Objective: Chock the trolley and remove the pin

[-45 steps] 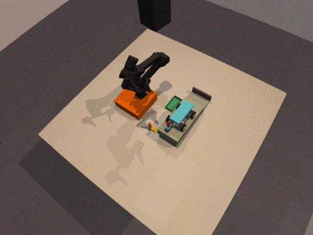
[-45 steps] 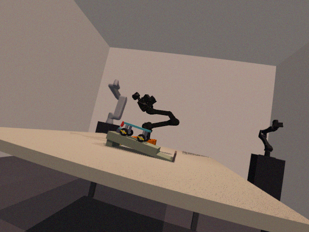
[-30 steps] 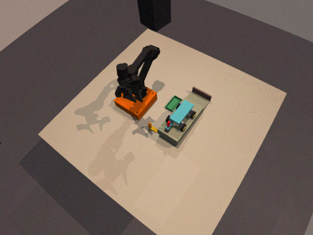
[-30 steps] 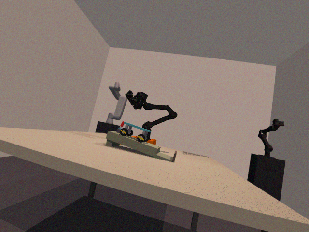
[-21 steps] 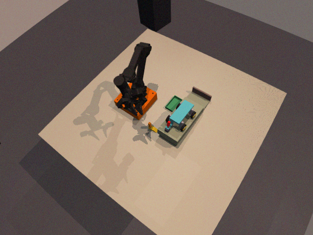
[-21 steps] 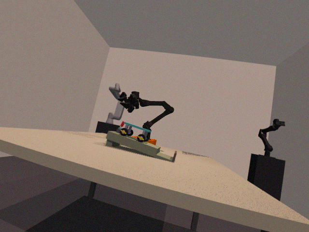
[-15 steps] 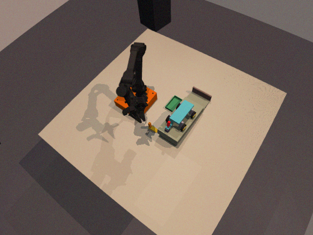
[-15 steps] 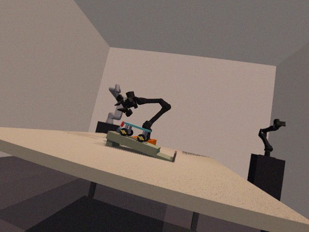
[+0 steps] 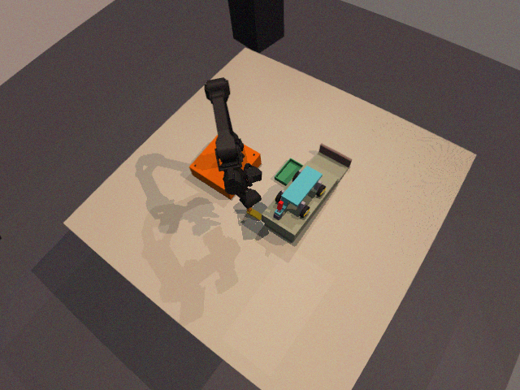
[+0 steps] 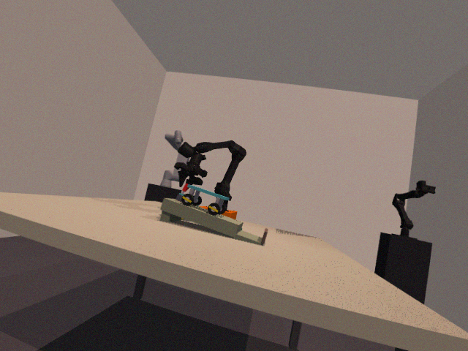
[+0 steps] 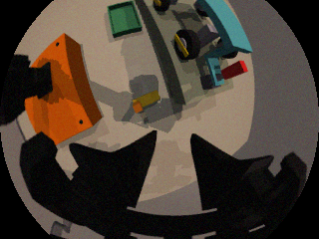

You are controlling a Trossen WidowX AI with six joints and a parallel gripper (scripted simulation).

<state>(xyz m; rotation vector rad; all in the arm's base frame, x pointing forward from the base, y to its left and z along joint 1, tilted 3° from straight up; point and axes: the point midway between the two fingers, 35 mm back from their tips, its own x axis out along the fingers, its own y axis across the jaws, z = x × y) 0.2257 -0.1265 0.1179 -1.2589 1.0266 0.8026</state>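
Now: the yellow chock 12 cm below my gripper tip, 3 cm to the left of it and 1 cm behind it. From my gripper tip the other things lie so: trolley 18 cm to the left, 9 cm ahead, 3 cm below; red-headed stop pin 9 cm ahead, 7 cm to the left, 1 cm below; green tray 26 cm to the left, 15 cm below, 5 cm behind.
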